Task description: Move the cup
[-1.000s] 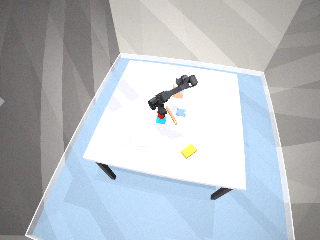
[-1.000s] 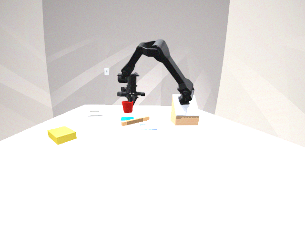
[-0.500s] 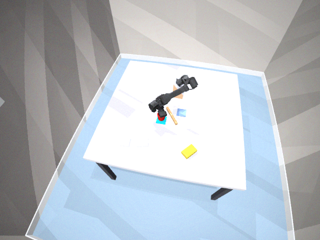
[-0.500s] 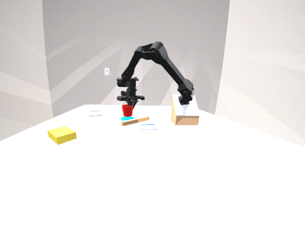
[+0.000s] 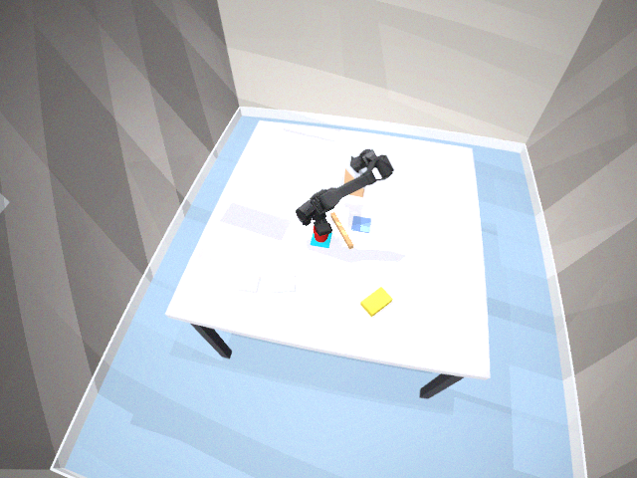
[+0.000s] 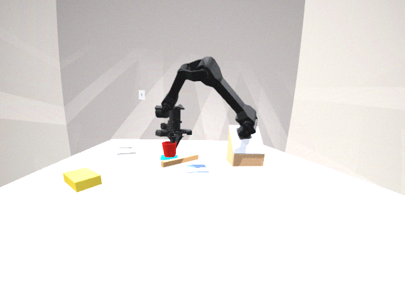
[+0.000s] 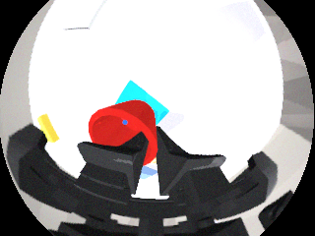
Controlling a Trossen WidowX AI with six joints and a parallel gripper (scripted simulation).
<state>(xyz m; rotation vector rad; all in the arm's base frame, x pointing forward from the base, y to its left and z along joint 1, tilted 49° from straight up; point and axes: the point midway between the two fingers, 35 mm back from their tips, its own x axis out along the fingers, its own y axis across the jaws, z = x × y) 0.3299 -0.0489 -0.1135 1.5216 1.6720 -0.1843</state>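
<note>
The red cup lies 3 cm ahead of my gripper tip and 1 cm to the left of it. From my gripper tip the other things lie so: wooden stick: 10 cm to the left, 4 cm below, 3 cm behind; cyan pad: 5 cm below, 3 cm ahead, 2 cm to the left; pale blue pad: 19 cm to the left, 8 cm behind, 5 cm below.
</note>
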